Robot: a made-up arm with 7 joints. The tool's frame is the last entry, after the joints. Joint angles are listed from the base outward. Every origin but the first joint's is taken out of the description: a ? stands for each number. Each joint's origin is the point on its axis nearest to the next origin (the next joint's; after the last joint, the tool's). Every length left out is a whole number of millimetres.
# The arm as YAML. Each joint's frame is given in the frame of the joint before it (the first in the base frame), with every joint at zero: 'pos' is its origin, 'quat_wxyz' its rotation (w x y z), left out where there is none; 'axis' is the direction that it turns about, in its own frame. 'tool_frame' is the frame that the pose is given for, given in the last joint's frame.
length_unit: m
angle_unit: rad
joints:
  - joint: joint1
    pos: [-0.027, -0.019, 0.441]
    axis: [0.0, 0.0, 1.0]
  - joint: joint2
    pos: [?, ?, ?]
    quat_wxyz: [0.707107, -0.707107, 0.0, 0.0]
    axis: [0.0, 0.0, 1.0]
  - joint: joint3
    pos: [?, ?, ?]
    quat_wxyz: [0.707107, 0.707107, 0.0, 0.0]
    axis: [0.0, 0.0, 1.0]
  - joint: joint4
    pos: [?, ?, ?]
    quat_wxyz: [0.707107, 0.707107, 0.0, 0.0]
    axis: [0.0, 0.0, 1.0]
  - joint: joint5
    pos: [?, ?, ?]
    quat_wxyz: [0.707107, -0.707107, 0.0, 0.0]
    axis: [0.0, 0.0, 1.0]
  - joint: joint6
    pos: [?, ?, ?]
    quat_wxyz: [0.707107, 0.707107, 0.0, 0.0]
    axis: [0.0, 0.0, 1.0]
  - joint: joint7
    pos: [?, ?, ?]
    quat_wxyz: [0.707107, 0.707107, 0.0, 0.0]
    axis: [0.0, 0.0, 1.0]
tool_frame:
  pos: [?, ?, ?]
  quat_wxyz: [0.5, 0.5, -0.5, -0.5]
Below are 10 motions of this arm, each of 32 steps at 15 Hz.
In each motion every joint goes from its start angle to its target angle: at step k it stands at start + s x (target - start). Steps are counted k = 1, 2, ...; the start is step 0. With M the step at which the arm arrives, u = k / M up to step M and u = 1 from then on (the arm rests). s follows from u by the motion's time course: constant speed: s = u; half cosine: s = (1 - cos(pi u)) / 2; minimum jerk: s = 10 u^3 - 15 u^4 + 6 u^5.
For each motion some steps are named. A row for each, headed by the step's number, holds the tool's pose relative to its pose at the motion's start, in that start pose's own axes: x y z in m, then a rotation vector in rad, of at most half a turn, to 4 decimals.
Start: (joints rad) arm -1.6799 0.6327 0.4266 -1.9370 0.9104 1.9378 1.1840
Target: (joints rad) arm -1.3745 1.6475 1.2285 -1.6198 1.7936 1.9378 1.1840
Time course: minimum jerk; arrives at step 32
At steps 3, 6, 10, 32:
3: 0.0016 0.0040 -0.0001 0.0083 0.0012 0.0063
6: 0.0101 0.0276 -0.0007 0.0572 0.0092 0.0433
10: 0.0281 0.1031 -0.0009 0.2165 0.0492 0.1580
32: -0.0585 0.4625 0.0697 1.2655 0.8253 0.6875

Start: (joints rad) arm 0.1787 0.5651 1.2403 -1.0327 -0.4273 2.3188 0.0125
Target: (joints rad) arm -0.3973 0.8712 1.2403 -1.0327 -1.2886 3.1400 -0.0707
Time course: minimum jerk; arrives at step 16
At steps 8, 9, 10, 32:
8: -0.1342 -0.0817 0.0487 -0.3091 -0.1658 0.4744
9: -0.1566 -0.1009 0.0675 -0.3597 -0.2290 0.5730
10: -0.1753 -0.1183 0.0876 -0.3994 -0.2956 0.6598
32: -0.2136 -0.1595 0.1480 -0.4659 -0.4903 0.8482

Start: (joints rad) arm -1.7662 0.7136 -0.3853 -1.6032 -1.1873 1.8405 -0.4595
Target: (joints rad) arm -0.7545 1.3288 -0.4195 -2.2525 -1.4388 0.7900 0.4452
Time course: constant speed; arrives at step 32
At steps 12, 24, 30, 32:
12: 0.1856 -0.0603 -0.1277 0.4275 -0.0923 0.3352
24: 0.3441 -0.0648 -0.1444 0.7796 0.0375 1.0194
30: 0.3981 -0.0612 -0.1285 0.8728 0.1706 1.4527
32: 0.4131 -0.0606 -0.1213 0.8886 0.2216 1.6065

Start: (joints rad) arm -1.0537 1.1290 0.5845 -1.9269 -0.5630 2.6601 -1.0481
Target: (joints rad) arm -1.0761 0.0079 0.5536 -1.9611 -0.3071 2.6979 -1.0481
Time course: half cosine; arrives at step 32
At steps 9, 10, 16, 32:
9: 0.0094 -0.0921 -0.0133 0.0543 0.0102 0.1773
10: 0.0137 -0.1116 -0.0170 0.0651 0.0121 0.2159
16: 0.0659 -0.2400 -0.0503 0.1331 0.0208 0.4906
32: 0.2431 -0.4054 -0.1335 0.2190 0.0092 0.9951

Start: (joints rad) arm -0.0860 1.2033 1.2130 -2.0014 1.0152 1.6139 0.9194
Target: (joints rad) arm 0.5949 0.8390 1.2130 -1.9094 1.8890 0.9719 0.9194
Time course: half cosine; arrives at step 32
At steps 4, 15, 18, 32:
4: 0.0043 0.0145 -0.0028 0.0266 0.0127 0.0193
15: 0.0311 0.1793 -0.0299 0.3223 0.1310 0.2153
18: 0.0312 0.2397 -0.0375 0.4310 0.1652 0.2795
32: 0.0038 0.4026 -0.0504 0.7433 0.2417 0.4408

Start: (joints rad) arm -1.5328 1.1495 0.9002 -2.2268 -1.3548 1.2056 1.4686
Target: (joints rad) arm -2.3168 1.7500 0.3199 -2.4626 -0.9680 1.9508 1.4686
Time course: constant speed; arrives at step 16
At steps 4, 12, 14, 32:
4: 0.0371 0.1121 0.0103 0.3739 -0.1295 -0.2028
12: 0.1139 0.2516 0.1074 1.1274 -0.2756 -0.6614
14: 0.1322 0.2666 0.1386 1.3137 -0.2955 -0.7736
32: 0.1496 0.2740 0.1701 1.4982 -0.3118 -0.8801

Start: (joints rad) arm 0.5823 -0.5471 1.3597 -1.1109 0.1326 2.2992 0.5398
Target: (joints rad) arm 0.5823 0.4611 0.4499 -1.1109 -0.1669 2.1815 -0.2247
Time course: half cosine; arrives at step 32
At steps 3, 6, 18, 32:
3: -0.0155 0.0004 -0.0098 -0.0045 0.0065 0.0151
6: -0.0622 0.0022 -0.0358 -0.0132 0.0254 0.0611
18: -0.4819 0.0445 -0.0951 0.1781 0.1602 0.4718
32: -0.7777 0.0873 0.0437 0.6365 0.2211 0.6818

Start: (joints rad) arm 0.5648 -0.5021 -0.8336 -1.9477 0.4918 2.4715 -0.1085
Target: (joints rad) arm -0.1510 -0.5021 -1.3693 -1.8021 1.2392 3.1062 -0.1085
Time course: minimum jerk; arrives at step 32
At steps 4, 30, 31, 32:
4: -0.0064 -0.0068 -0.0001 -0.0245 0.0204 0.0037
30: -0.1459 -0.3651 0.3430 -1.7662 1.0132 0.3102
31: -0.1456 -0.3653 0.3440 -1.7699 1.0147 0.3108
32: -0.1456 -0.3653 0.3441 -1.7705 1.0149 0.3108

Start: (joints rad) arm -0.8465 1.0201 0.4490 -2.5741 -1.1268 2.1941 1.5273
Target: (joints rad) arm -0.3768 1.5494 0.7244 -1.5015 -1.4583 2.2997 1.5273
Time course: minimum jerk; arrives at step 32
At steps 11, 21, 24, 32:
11: 0.0562 -0.0557 -0.0280 -0.1873 -0.0534 -0.0980
21: 0.1871 -0.1751 -0.0415 -0.5425 -0.1445 -0.3697
24: 0.2122 -0.1946 -0.0385 -0.6030 -0.1515 -0.4293
32: 0.2319 -0.2084 -0.0355 -0.6496 -0.1528 -0.4777

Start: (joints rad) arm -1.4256 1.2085 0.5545 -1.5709 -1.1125 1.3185 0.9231
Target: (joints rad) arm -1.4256 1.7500 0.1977 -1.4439 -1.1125 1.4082 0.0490
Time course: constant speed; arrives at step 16
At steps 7, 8, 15, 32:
7: 0.0986 0.1137 -0.0373 0.1863 -0.4727 0.0514
8: 0.1126 0.1306 -0.0391 0.2134 -0.5400 0.0561
15: 0.2054 0.2492 -0.0282 0.4087 -1.0088 0.0716
32: 0.2175 0.2660 -0.0236 0.4375 -1.0753 0.0714

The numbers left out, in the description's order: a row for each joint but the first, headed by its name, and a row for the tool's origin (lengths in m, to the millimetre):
joint2: 0.013 0.04 0.0
joint3: -0.029 -0.324 0.0
joint4: 0.045 -0.001 0.0
joint5: -0.061 0.252 0.0
joint6: -0.012 -0.038 0.0
joint7: 0.116 -0.017 0.0
tool: 0.03 0.004 0.0

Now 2 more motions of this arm.
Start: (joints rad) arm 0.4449 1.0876 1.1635 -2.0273 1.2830 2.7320 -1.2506
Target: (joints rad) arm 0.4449 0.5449 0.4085 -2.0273 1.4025 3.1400 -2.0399
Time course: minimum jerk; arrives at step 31
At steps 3, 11, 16, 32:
3: -0.0004 -0.0022 -0.0001 -0.0029 -0.0060 0.0100
11: -0.0019 -0.0736 -0.0015 -0.0764 -0.1856 0.3147
16: 0.0218 -0.1645 0.0059 -0.1272 -0.3908 0.6997
32: 0.1080 -0.2968 0.0513 -0.1193 -0.6256 1.3466

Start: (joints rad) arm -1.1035 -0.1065 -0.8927 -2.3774 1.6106 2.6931 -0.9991
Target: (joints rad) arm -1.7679 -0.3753 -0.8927 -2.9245 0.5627 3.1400 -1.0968
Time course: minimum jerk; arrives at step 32
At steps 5, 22, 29, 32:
5: -0.0054 -0.0065 -0.0005 -0.0007 -0.0112 0.0274
22: -0.0806 -0.1337 0.0435 0.0715 -0.3459 0.5752
29: -0.0811 -0.1457 0.0629 0.0909 -0.4350 0.6451
32: -0.0810 -0.1461 0.0638 0.0915 -0.4389 0.6476

